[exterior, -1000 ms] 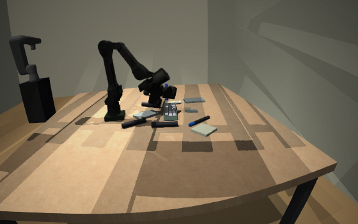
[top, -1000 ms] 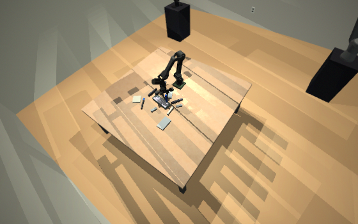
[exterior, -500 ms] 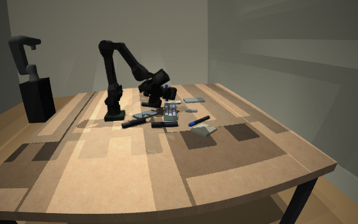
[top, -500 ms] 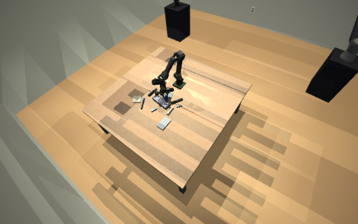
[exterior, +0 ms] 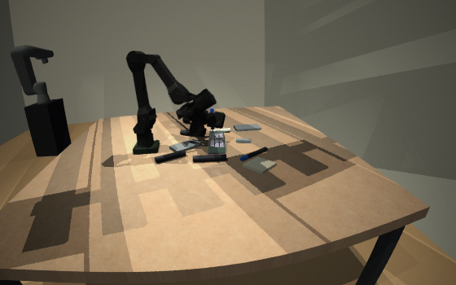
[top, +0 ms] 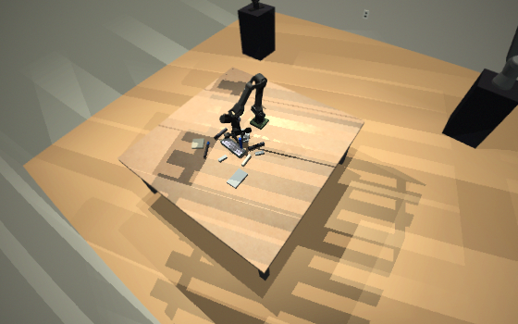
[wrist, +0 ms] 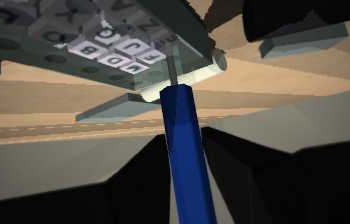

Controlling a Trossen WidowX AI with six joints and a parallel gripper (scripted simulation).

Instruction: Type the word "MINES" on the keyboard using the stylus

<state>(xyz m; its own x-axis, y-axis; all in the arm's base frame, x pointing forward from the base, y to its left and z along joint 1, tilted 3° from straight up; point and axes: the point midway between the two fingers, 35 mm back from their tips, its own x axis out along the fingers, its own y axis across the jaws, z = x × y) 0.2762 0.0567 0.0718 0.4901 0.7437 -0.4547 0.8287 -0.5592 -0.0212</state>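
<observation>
Now: the white cylinder 8 cm to the left of my gripper tip, 6 cm below it and 4 cm ahead of it. The rest, counted from my gripper tip: blue stylus: 1 cm below; blue pen: 22 cm to the right, 12 cm ahead, 6 cm below; grey slab: 12 cm behind, 8 cm to the right, 7 cm below.
</observation>
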